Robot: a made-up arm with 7 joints.
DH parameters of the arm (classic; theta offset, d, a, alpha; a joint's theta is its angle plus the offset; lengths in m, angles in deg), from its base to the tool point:
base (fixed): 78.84 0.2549 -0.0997 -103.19
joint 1: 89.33 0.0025 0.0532 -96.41
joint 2: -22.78 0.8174 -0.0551 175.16
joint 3: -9.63 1.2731 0.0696 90
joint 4: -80.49 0 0.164 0
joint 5: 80.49 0.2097 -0.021 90
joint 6: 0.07 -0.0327 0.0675 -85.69
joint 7: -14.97 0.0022 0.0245 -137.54
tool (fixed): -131.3 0.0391 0 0
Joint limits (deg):
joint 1: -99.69..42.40
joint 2: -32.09..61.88
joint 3: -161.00..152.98
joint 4: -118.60..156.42
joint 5: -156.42..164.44
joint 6: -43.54..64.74
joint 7: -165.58..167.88
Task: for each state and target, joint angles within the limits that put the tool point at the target. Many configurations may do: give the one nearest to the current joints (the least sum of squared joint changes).
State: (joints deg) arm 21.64 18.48 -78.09 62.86 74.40 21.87 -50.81
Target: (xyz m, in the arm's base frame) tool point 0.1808 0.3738 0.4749
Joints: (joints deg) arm -1.14 -7.48 -78.05 74.28 59.62 40.70 -55.01
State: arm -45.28 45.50 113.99 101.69 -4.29 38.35 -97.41
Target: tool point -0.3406 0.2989 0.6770
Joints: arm -90.39 41.98 93.41 89.79 11.40 30.59 -100.98
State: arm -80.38 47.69 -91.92 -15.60 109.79 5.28 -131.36
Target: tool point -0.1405 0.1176 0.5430
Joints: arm -32.44 36.64 -71.09 -6.54 106.24 0.35 -128.76
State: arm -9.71 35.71 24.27 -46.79 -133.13 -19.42 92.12
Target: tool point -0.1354 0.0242 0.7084
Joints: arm -55.40 33.47 7.33 -95.07 -147.98 -7.71 83.30
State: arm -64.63 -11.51 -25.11 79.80 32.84 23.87 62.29
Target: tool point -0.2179 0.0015 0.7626
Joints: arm -99.69 -32.09 10.48 102.19 19.51 -3.62 52.96
